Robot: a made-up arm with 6 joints. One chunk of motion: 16 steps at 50 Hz.
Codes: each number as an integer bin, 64 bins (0 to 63) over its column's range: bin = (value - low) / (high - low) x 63, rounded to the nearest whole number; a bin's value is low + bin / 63 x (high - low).
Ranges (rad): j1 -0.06..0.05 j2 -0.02..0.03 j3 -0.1..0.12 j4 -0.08..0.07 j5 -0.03..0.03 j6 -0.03..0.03
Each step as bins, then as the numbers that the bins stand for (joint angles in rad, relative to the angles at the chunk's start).
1 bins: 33 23 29 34 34 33
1 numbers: -0.0024 -0.0017 0.0013 0.0010 0.0024 0.0014
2 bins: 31 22 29 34 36 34
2 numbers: -0.0059 -0.0025 0.0013 0.0010 0.0043 0.0024
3 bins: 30 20 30 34 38 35
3 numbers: -0.0076 -0.0041 0.0048 0.0010 0.0062 0.0033
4 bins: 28 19 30 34 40 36
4 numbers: -0.0111 -0.0049 0.0048 0.0010 0.0081 0.0043
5 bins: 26 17 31 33 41 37
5 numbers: -0.0146 -0.0065 0.0083 -0.0014 0.0090 0.0052
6 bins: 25 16 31 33 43 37
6 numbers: -0.0163 -0.0073 0.0083 -0.0014 0.0110 0.0052
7 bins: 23 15 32 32 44 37
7 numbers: -0.0198 -0.0081 0.0117 -0.0038 0.0119 0.0052
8 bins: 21 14 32 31 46 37
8 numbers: -0.0233 -0.0089 0.0117 -0.0062 0.0138 0.0052
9 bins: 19 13 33 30 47 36
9 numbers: -0.0268 -0.0097 0.0152 -0.0086 0.0148 0.0043
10 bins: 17 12 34 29 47 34
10 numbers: -0.0303 -0.0105 0.0187 -0.0110 0.0148 0.0024
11 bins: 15 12 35 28 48 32
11 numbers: -0.0338 -0.0105 0.0222 -0.0133 0.0157 0.0005
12 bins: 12 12 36 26 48 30
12 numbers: -0.0390 -0.0105 0.0257 -0.0181 0.0157 -0.0014
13 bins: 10 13 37 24 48 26
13 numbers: -0.0425 -0.0097 0.0292 -0.0229 0.0157 -0.0052
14 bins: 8 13 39 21 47 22
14 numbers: -0.0460 -0.0097 0.0362 -0.0300 0.0148 -0.0090
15 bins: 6 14 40 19 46 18
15 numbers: -0.0495 -0.0089 0.0397 -0.0348 0.0138 -0.0129
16 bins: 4 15 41 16 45 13
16 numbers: -0.0530 -0.0081 0.0432 -0.0419 0.0129 -0.0176
